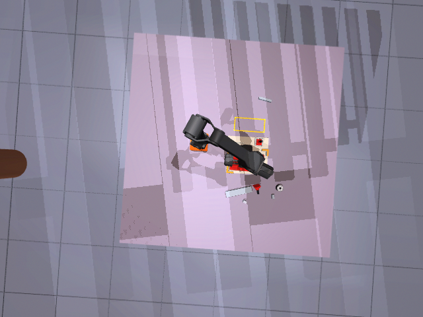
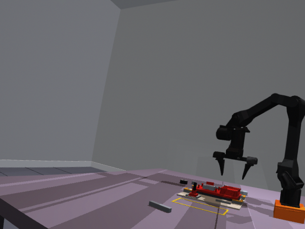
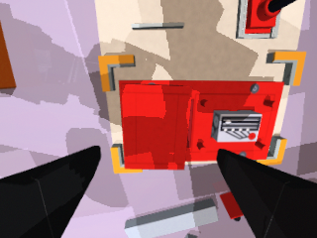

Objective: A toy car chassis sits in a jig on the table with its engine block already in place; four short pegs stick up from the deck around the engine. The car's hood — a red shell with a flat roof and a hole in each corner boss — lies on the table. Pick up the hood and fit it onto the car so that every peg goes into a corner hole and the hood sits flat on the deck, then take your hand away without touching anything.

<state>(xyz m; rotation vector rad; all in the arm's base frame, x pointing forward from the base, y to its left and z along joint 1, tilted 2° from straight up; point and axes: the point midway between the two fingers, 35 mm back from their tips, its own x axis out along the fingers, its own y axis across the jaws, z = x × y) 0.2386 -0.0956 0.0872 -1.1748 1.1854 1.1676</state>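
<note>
Now: the car hood 6 cm below my gripper tip. Round my gripper tip: wheel (27 cm ahead, 14 cm to the right, 9 cm below); then grey engine block (10 cm ahead, 7 cm below); then jig (7 cm ahead, 3 cm to the left, 8 cm below).
</note>
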